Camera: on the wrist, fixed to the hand. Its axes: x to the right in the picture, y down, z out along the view.
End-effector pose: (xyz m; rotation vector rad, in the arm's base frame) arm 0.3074 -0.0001 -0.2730 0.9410 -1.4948 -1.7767
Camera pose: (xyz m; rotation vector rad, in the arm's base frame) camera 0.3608 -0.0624 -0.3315 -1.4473 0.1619 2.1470
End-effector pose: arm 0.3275 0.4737 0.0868 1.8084 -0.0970 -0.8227
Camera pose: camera 0.3833 0.5472 0.0464 1.1924 1.4205 -1.9323
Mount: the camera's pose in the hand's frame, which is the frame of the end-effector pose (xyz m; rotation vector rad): 0.0294 -0.0467 -0.0843 -0.3295 -0.2121 -1.6048
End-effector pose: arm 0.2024 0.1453 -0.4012 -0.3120 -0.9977 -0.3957
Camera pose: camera 0.2581 0.0626 -0.4154 0.2449 -1.2265 -2.0182
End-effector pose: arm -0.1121 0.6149 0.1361 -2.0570 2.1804 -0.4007
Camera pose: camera -0.0915 0.5930 0.2323 2.9661 -0.0500 -0.1135
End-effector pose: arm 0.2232 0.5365 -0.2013 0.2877 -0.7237 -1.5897
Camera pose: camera 0.2294 0.4845 -0.2874 -0.4574 0.2469 2.9385
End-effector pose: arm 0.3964 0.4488 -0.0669 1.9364 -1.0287 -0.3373
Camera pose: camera 0.4883 0.4874 -0.0523 2.0058 0.6828 -1.4613
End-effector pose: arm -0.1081 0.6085 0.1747 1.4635 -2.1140 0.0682
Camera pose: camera -0.0394 0.5941 0.2470 2.4822 -0.4852 -0.9727
